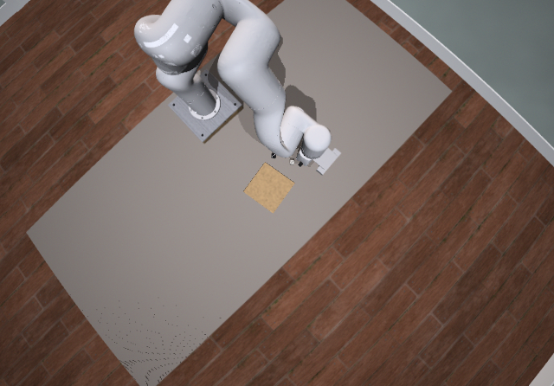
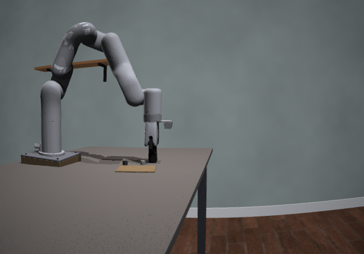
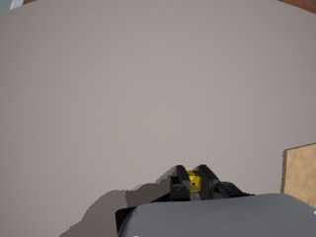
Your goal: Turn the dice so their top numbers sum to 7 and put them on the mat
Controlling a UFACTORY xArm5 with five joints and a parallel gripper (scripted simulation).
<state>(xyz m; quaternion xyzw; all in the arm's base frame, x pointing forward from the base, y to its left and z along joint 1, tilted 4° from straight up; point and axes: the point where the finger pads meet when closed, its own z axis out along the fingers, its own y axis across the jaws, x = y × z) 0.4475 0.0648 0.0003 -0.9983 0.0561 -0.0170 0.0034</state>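
Right now the tan mat is 6 cm behind my hand, 18 cm to the right of it and 2 cm below it. From my hand the other things lie so: white die: 4 cm behind, 5 cm to the right, 1 cm below; black die: 11 cm behind, 7 cm to the right, 1 cm below; yellow die: 1 cm below.
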